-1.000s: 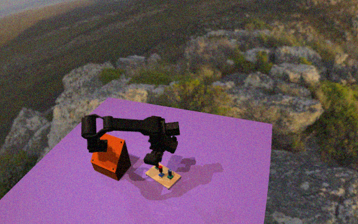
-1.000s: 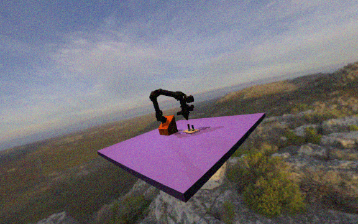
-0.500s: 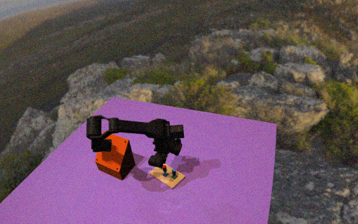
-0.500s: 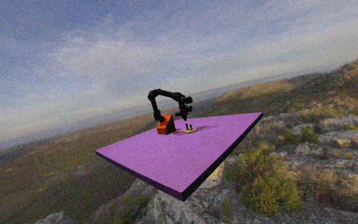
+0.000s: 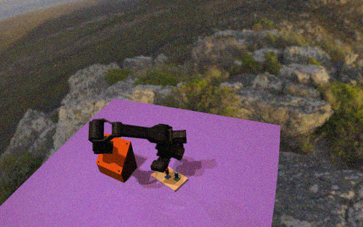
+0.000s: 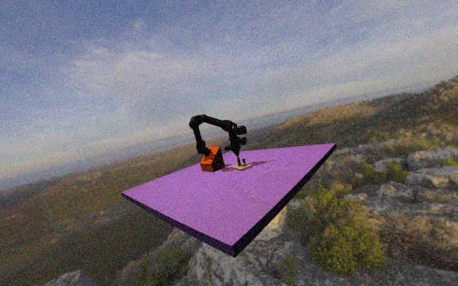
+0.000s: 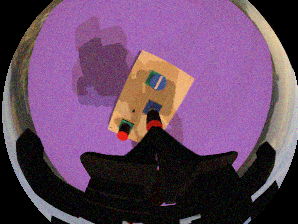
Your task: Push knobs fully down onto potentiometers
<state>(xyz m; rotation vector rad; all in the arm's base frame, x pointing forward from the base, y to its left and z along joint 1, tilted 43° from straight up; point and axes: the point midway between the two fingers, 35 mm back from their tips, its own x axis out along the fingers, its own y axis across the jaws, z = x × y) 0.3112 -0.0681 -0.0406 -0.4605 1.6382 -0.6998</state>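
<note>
My gripper tip is 3 cm above the red knob.
</note>
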